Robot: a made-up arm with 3 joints. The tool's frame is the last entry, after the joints.
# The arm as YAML. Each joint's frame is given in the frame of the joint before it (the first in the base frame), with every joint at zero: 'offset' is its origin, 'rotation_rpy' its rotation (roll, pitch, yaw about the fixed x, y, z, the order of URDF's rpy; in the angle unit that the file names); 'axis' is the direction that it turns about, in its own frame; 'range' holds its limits. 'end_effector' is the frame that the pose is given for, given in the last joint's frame.
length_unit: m
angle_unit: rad
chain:
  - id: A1
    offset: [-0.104, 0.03, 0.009]
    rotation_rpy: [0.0, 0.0, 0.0]
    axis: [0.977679, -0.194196, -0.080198]
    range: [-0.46, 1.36]
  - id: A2
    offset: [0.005, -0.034, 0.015]
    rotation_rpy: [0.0, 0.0, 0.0]
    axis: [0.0, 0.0, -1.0]
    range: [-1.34, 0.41]
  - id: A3
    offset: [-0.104, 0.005, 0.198]
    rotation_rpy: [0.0, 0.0, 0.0]
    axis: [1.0, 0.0, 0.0]
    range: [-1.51, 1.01]
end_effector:
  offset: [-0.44, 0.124, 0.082]
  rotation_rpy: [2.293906, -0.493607, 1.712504]
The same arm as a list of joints. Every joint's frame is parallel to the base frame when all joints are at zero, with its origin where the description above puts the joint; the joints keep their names.
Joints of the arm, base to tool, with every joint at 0 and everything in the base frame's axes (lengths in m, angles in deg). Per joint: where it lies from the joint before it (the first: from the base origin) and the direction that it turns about. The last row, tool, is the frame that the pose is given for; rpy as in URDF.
A1: offset -0.104 0.03 0.009 axis 0.977679 -0.194196 -0.080198
A2: offset 0.005 -0.034 0.015 axis -z
A3: offset -0.104 0.005 0.198 axis +x
tool: offset -0.44 0.124 0.082 rpy 131.43 -28.28 98.12
Joint limits (deg, base to tool): -26.36..77.92 -76.78..23.49 -86.52..57.87

